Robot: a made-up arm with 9 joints.
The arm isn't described. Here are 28 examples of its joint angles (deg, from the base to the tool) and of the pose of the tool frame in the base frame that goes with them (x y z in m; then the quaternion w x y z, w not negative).
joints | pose
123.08 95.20 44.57 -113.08 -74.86 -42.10 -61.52 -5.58 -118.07 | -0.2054 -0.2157 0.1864 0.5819 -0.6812 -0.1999 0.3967
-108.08 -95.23 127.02 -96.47 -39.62 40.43 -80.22 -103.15 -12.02 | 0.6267 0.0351 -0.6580 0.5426 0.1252 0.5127 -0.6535
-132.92 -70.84 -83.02 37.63 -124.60 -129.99 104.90 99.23 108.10 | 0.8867 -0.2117 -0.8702 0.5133 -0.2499 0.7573 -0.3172
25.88 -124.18 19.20 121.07 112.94 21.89 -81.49 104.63 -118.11 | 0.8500 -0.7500 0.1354 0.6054 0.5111 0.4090 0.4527
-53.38 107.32 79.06 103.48 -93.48 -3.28 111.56 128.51 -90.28 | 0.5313 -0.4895 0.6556 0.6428 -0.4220 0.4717 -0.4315
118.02 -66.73 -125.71 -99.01 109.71 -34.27 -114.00 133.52 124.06 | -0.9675 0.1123 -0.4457 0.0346 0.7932 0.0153 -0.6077
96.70 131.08 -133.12 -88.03 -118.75 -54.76 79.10 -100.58 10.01 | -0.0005 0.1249 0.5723 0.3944 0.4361 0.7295 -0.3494
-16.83 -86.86 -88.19 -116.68 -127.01 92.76 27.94 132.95 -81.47 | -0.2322 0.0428 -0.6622 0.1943 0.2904 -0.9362 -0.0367
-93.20 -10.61 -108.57 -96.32 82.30 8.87 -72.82 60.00 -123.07 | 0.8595 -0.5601 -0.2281 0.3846 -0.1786 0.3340 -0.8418
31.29 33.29 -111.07 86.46 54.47 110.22 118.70 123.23 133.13 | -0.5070 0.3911 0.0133 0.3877 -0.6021 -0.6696 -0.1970
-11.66 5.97 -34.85 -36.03 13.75 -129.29 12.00 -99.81 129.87 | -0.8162 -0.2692 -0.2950 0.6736 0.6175 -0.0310 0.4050
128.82 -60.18 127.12 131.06 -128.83 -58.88 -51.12 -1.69 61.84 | -0.0003 -0.3243 -0.6404 0.1165 -0.2907 0.9490 0.0362
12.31 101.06 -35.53 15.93 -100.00 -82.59 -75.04 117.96 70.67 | 0.1243 -0.4277 1.4000 0.4881 0.1265 0.2582 -0.8240
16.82 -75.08 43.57 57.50 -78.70 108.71 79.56 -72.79 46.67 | 0.0185 -0.3026 -0.7609 0.0502 -0.1925 -0.8111 0.5500
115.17 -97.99 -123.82 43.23 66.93 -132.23 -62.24 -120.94 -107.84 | -0.0660 -0.2294 -0.6260 0.6373 0.3084 -0.2792 -0.6487
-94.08 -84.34 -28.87 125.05 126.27 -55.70 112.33 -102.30 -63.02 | 0.5273 0.1401 -0.5045 0.4370 -0.6112 -0.5284 0.3952
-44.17 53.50 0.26 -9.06 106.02 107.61 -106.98 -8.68 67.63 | -0.4102 -0.4190 0.4419 0.8573 -0.1219 0.2208 0.4487
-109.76 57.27 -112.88 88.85 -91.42 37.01 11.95 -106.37 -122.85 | -0.1775 -0.1383 0.4534 0.4023 -0.2055 0.6003 0.6600
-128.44 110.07 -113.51 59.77 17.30 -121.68 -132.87 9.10 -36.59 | -0.4195 0.4426 0.6185 0.5888 -0.8050 -0.0699 0.0228
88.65 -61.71 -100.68 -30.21 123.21 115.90 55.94 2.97 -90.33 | -0.3426 0.1374 -0.3344 0.0379 0.4876 -0.1440 -0.8603
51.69 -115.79 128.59 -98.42 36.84 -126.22 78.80 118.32 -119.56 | -0.6652 0.0191 -0.3635 0.6875 -0.0858 -0.7150 -0.0938
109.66 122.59 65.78 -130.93 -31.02 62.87 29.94 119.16 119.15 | -0.1931 -0.2151 0.8505 0.9749 0.0266 0.0318 -0.2186
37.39 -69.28 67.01 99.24 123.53 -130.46 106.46 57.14 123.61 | 0.0185 -0.6685 -0.3608 0.6592 0.5226 0.0398 -0.5392
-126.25 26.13 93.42 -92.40 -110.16 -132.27 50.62 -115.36 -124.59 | 0.4441 -0.2409 0.4524 0.2361 -0.8518 0.0572 -0.4642
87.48 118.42 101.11 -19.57 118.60 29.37 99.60 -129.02 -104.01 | 0.0263 -0.1356 0.5021 0.4816 -0.5553 0.0424 0.6767
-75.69 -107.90 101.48 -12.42 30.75 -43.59 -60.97 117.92 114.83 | -0.1370 0.5366 -1.2707 0.0504 -0.8461 0.4873 0.2103
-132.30 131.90 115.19 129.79 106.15 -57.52 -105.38 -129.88 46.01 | 0.3672 -0.4444 0.3953 0.0475 -0.6022 -0.4664 -0.6462
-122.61 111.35 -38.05 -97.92 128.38 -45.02 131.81 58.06 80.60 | 0.1347 -0.7626 0.4325 0.5606 0.7945 -0.2226 0.0697
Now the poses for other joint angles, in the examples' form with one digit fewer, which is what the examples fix.
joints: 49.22 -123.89 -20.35 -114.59 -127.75 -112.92 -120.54 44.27 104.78
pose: 0.636 0.000 0.026 0.578 -0.648 -0.074 -0.491
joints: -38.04 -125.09 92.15 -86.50 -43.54 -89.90 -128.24 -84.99 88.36
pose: -0.032 -0.026 -0.279 0.840 -0.181 0.436 0.267
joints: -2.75 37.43 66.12 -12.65 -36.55 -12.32 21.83 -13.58 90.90
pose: -0.773 -0.314 0.558 0.504 -0.186 0.197 -0.820
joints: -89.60 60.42 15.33 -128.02 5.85 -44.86 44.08 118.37 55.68
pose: -0.759 -0.317 0.380 0.765 0.371 -0.484 -0.207
